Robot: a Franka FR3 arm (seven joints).
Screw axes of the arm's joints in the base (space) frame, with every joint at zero. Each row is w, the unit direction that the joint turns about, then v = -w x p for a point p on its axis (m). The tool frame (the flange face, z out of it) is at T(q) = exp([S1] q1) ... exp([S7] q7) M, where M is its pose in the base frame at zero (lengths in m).
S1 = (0, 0, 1, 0.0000, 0.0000, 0.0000)
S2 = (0, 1, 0, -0.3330, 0.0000, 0.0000)
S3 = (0, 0, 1, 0.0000, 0.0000, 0.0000)
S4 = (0, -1, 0, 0.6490, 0.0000, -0.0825)
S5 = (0, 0, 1, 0.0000, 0.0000, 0.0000)
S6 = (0, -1, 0, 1.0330, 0.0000, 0.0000)
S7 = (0, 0, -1, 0.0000, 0.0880, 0.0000)
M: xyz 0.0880 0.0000 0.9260 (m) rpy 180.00 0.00 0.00 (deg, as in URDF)
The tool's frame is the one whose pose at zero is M.
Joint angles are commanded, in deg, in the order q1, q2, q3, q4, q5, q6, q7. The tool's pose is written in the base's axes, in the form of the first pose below.
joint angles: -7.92 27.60 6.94 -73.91 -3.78 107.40 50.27
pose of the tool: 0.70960 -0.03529 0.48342; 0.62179 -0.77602 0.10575; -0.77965 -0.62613 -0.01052; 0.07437 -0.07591 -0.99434
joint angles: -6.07 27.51 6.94 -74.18 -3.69 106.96 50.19
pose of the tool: 0.70895 -0.01211 0.48146; 0.64837 -0.75535 0.09525; -0.75842 -0.65174 -0.00586; 0.06650 -0.06844 -0.99544
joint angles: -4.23 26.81 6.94 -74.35 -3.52 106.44 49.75
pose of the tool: 0.70595 0.01105 0.48773; 0.67765 -0.72917 0.09541; -0.73242 -0.68085 -0.00136; 0.06596 -0.06896 -0.99544
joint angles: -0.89 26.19 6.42 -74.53 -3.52 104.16 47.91
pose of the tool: 0.69860 0.04675 0.48971; 0.73723 -0.67266 0.06347; -0.67378 -0.73892 -0.00492; 0.05021 -0.03914 -0.99797
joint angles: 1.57 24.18 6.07 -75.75 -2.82 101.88 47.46
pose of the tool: 0.68456 0.07381 0.49979; 0.76705 -0.64053 0.03665; -0.64096 -0.76758 -0.00033; 0.02834 -0.02324 -0.99933
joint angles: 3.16 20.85 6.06 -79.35 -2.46 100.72 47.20
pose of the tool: 0.66442 0.09268 0.50700; 0.78857 -0.61483 0.01167; -0.61484 -0.78864 -0.00285; 0.01095 -0.00493 -0.99993
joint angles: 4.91 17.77 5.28 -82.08 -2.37 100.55 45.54
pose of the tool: 0.64823 0.10454 0.51913; 0.81707 -0.57633 0.01556; -0.57624 -0.81722 -0.01004; 0.01850 -0.00076 -0.99983
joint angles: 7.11 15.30 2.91 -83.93 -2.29 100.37 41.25
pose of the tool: 0.63671 0.10500 0.53086; 0.85721 -0.51439 0.02451; -0.51395 -0.85754 -0.02203; 0.03235 0.00628 -0.99946
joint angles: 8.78 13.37 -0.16 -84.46 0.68 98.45 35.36
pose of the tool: 0.62679 0.09632 0.54474; 0.89233 -0.45130 0.00905; -0.45139 -0.89224 0.01259; 0.00239 -0.01532 -0.99988
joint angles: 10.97 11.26 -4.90 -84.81 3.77 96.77 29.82
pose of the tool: 0.61766 0.07690 0.56283; 0.91310 -0.40767 0.00784; -0.40753 -0.91183 0.04977; -0.01314 -0.04864 -0.99873
